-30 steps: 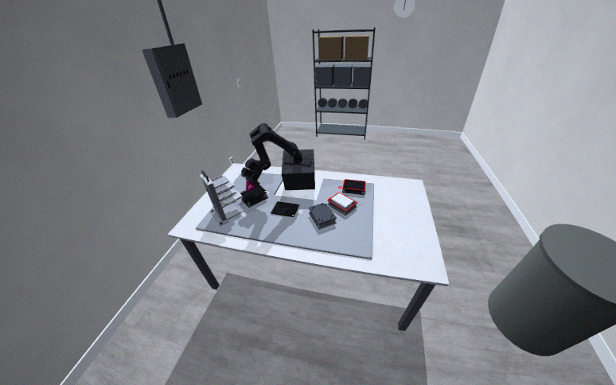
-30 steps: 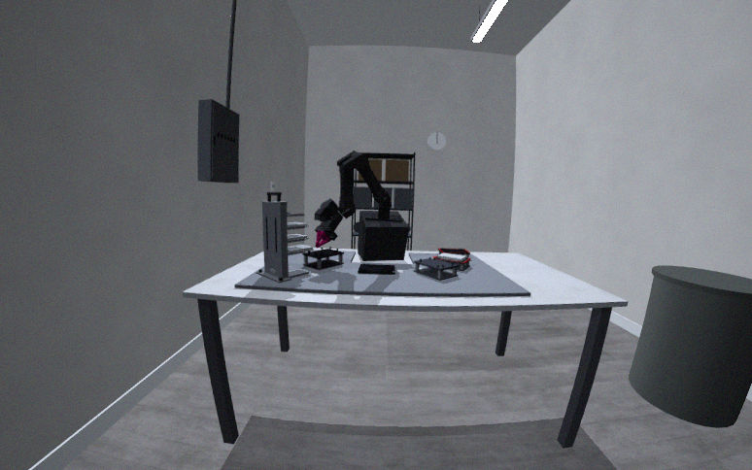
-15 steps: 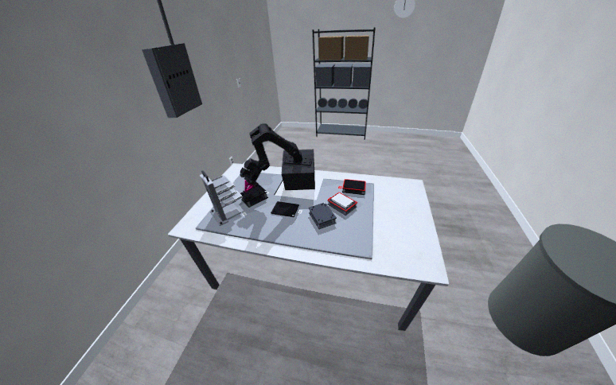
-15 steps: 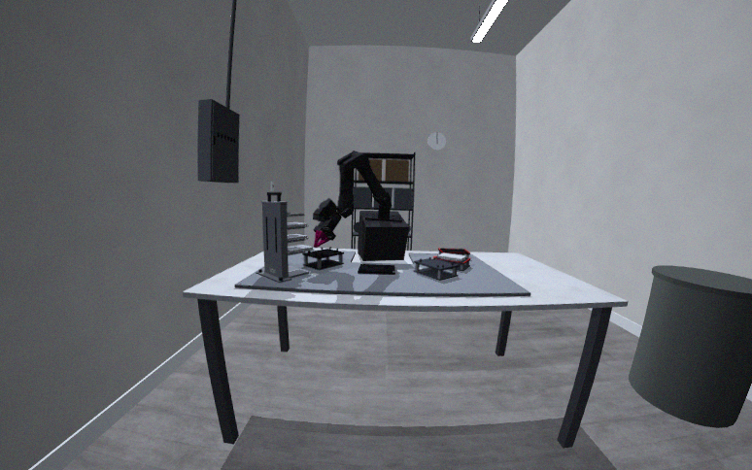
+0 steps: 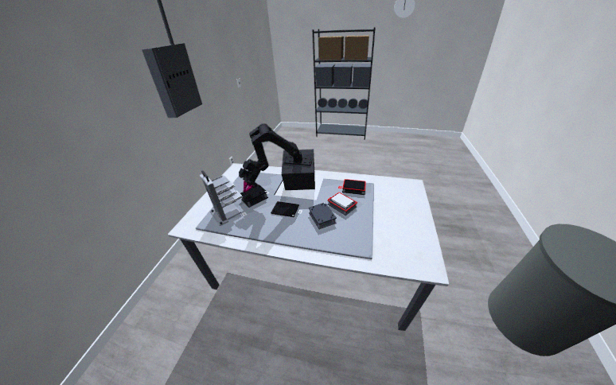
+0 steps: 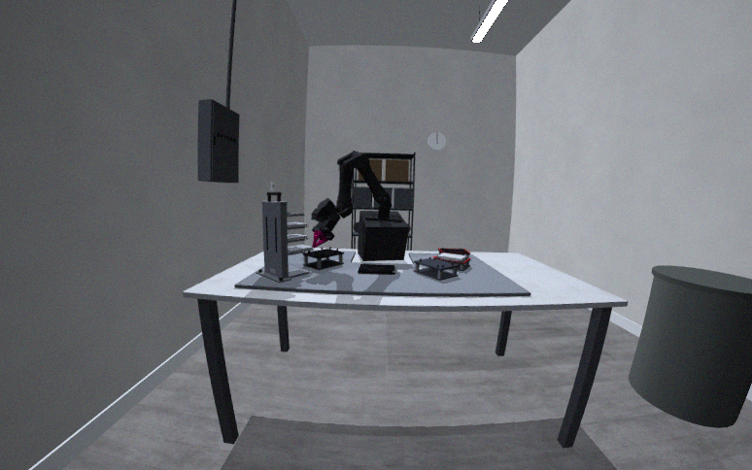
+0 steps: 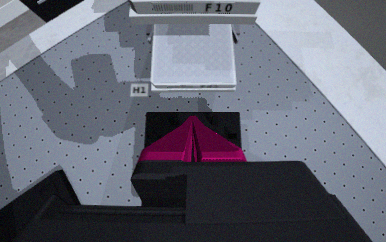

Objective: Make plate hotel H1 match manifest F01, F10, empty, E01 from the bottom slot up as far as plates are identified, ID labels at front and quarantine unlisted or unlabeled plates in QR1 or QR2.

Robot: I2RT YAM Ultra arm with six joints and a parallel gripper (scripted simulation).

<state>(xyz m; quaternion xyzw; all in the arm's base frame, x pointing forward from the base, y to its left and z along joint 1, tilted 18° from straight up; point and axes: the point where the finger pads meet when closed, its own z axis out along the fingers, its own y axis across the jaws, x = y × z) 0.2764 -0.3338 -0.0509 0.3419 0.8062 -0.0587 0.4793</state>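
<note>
Now: the black regrip nest 40 mm to the left of my hand, 40 mm below it and 40 mm behind it. From my hand the other things lie so: H1 tag (120 mm ahead, 100 mm below, 20 mm to the left).
</note>
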